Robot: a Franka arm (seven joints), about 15 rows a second.
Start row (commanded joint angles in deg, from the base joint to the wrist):
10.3, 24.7, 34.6, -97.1, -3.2, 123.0, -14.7
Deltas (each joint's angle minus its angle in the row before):
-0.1, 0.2, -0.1, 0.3, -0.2, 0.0, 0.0
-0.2, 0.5, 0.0, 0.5, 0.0, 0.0, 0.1
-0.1, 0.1, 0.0, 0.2, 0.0, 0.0, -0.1
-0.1, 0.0, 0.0, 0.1, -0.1, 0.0, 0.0
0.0, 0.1, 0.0, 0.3, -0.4, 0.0, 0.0
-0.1, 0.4, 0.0, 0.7, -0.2, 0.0, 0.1
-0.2, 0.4, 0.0, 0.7, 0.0, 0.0, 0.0
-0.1, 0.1, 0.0, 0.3, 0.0, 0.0, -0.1
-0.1, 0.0, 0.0, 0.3, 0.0, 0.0, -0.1
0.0, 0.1, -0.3, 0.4, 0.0, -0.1, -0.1
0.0, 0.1, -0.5, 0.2, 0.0, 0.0, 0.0
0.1, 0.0, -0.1, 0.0, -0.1, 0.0, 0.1
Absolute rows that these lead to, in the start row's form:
10.2, 24.9, 34.5, -96.8, -3.4, 123.0, -14.7
10.0, 25.4, 34.5, -96.3, -3.4, 123.0, -14.6
9.9, 25.5, 34.5, -96.1, -3.4, 123.0, -14.7
9.8, 25.5, 34.5, -96.0, -3.5, 123.0, -14.7
9.8, 25.6, 34.5, -95.7, -3.9, 123.0, -14.7
9.7, 26.0, 34.5, -95.0, -4.1, 123.0, -14.6
9.5, 26.4, 34.5, -94.3, -4.1, 123.0, -14.6
9.4, 26.5, 34.5, -94.0, -4.1, 123.0, -14.7
9.3, 26.5, 34.5, -93.7, -4.1, 123.0, -14.8
9.3, 26.6, 34.2, -93.3, -4.1, 122.9, -14.9
9.3, 26.7, 33.7, -93.1, -4.1, 122.9, -14.9
9.4, 26.7, 33.6, -93.1, -4.2, 122.9, -14.8

